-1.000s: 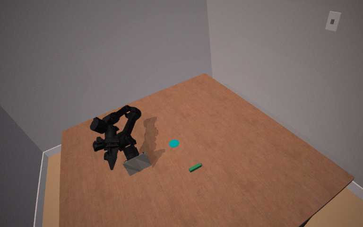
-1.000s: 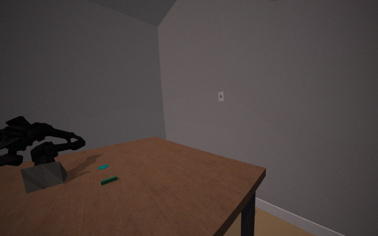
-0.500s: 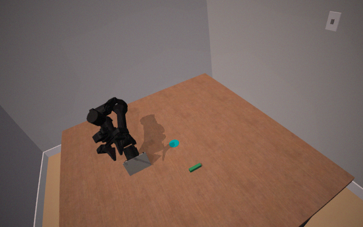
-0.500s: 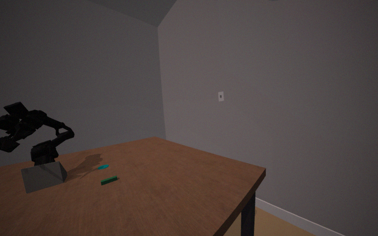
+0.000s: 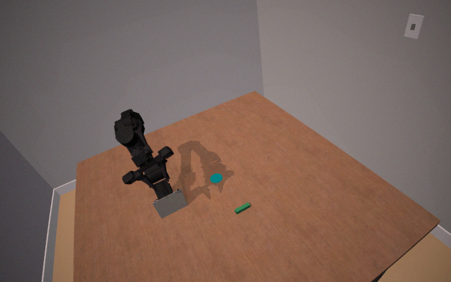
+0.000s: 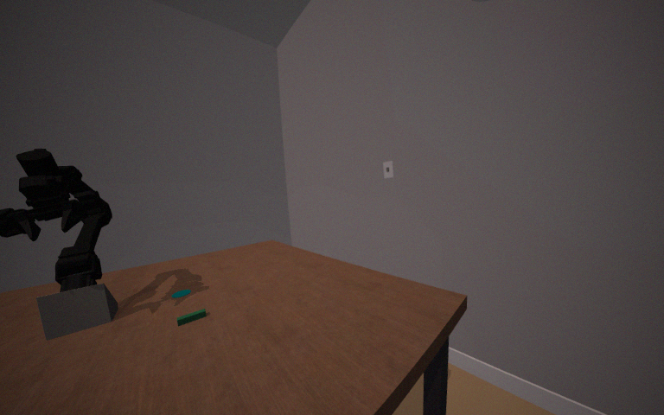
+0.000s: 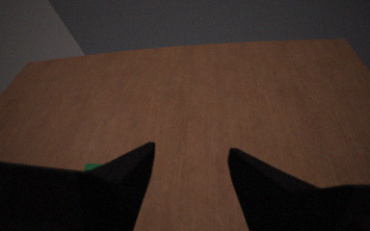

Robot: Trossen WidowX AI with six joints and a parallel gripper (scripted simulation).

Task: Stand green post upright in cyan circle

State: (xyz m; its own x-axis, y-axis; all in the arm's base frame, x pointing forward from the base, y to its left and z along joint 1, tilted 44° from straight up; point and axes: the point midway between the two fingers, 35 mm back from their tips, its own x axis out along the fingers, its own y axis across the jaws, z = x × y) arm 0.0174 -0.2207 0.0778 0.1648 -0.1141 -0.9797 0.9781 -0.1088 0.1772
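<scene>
Right now my gripper tip is 25 cm short of the green post, 6 cm to the left of it and 26 cm above it. From my gripper tip the other things lie so: cyan circle: 23 cm ahead, 17 cm to the left, 26 cm below.
</scene>
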